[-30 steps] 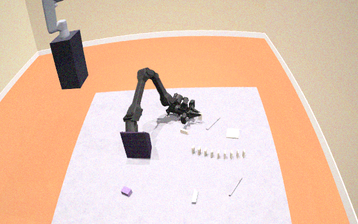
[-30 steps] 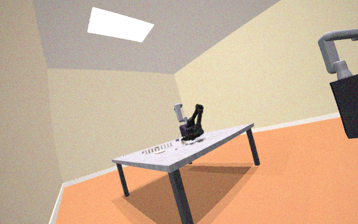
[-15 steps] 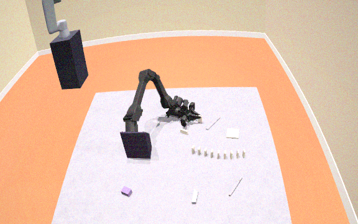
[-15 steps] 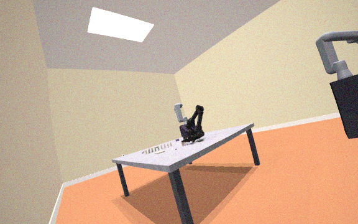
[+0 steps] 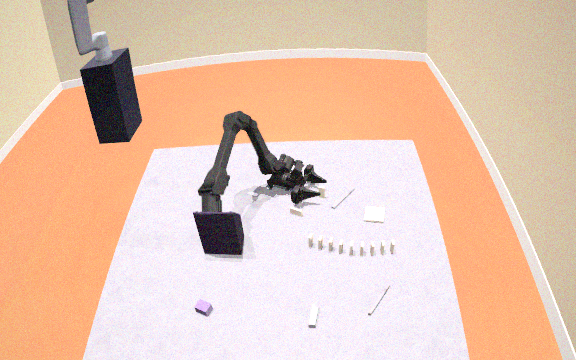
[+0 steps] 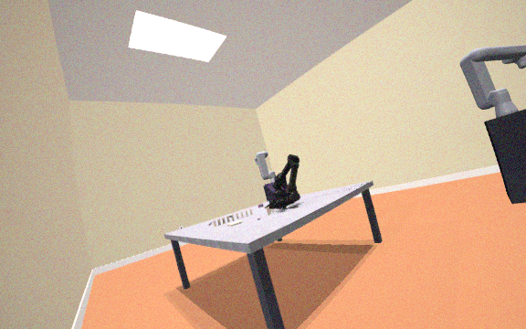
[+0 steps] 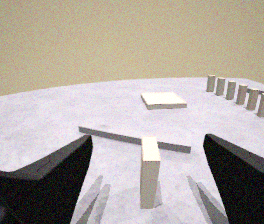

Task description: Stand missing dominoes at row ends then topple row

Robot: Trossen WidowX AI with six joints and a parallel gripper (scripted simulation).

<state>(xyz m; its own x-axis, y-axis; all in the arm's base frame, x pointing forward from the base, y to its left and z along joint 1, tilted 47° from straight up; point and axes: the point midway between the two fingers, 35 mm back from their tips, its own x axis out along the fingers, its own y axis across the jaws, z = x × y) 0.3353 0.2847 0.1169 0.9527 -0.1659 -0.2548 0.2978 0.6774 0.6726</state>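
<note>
The thin grey rod lies 8 cm ahead of my gripper tip, 1 cm to the right of it and 4 cm below it. The rest, counted from my gripper tip: flat square tile 20 cm ahead, 11 cm to the right, 4 cm below; purple block 38 cm behind, 58 cm to the right, 3 cm below.
</note>
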